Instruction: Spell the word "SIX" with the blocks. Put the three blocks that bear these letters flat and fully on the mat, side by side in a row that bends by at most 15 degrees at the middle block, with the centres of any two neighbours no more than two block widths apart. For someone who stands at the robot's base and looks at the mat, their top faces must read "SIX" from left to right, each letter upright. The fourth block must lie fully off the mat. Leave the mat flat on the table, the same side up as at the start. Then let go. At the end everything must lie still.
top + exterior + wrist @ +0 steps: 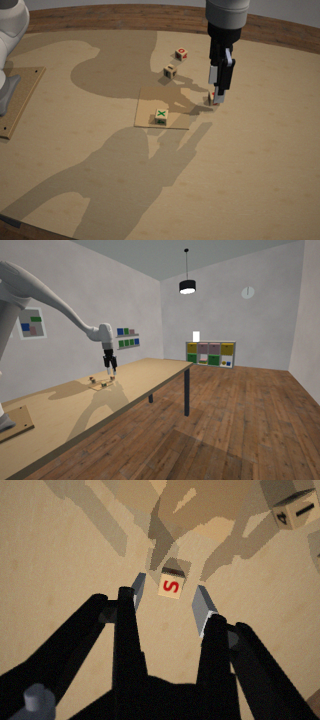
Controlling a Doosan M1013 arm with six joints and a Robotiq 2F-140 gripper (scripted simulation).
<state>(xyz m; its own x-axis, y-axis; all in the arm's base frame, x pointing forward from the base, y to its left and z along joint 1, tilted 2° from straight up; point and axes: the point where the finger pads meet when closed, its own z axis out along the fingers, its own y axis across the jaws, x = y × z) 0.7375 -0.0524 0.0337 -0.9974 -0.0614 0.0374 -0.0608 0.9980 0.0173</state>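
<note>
Now: hand 6 cm above the S block. Also, from my hand: tan mat (14 cm behind, 1 cm to the right, 7 cm below); I block (12 cm behind, 11 cm to the left, 6 cm below); letter block (14 cm behind, 6 cm to the right, 5 cm below).
</note>
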